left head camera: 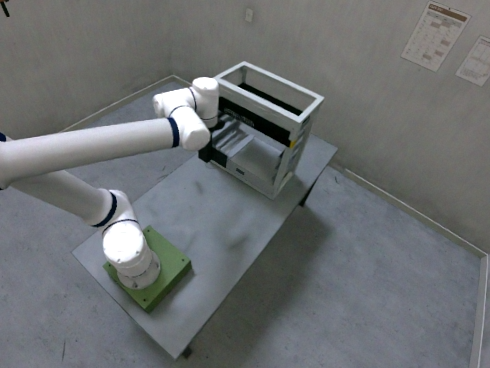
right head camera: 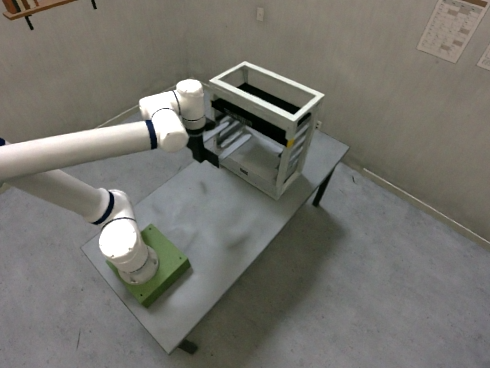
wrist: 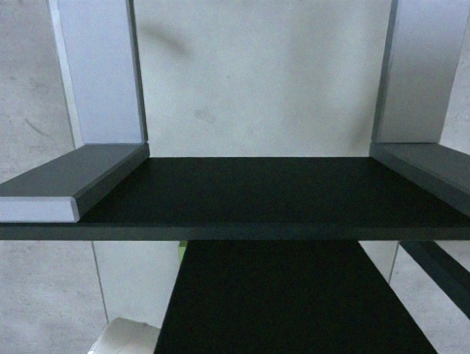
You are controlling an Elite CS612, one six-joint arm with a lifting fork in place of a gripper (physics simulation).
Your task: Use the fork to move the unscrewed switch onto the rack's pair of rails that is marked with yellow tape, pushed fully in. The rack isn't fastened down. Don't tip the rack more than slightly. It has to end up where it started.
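Observation:
The black unscrewed switch (left head camera: 256, 123) (right head camera: 255, 123) spans the upper part of the rack (left head camera: 277, 81) (right head camera: 280, 82), looking about level. Its right front end is at the yellow tape (left head camera: 292, 144) (right head camera: 290, 143) on the right front post. Whether it is fully in cannot be told; its left end is partly behind the arm or hard to see. My fork (left head camera: 239, 136) (right head camera: 237, 134) (wrist: 260, 75) is at the rack's left front, with its pale tines reaching into the opening, visibly below the switch and carrying nothing that I can see. The rack stands upright on the table.
A grey unit (left head camera: 255, 167) (right head camera: 257, 169) with a small dark label fills the rack's bottom. Side rails (right head camera: 299, 145) show at the right. The arm stands on a green base block (left head camera: 172, 265) (right head camera: 170, 262) at the near end of the table (left head camera: 215, 235) (right head camera: 215, 240). Walls stand behind.

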